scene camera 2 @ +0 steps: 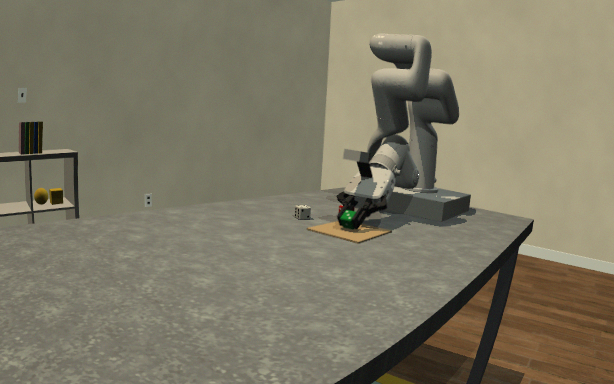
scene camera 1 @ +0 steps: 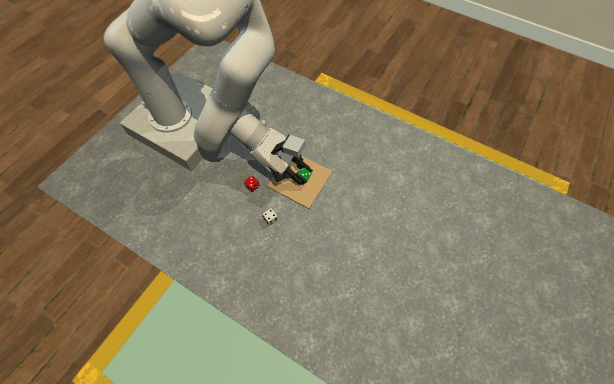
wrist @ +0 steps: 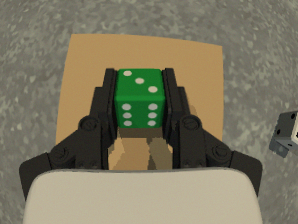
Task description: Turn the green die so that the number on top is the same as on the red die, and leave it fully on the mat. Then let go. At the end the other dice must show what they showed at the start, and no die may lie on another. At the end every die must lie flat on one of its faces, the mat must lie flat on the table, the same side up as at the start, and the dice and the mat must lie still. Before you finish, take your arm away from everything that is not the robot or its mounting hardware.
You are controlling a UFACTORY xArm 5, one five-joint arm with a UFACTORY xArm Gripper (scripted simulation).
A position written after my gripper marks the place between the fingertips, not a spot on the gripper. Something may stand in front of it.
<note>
I see my gripper (scene camera 2: 346, 223), a tan mat (scene camera 1: 305, 194) and a green die (wrist: 139, 98).
The tan mat also shows in scene camera 2 (scene camera 2: 365, 232) and in the wrist view (wrist: 198, 66). My gripper is seen too in scene camera 1 (scene camera 1: 307, 177) and in the wrist view (wrist: 139, 83).
</note>
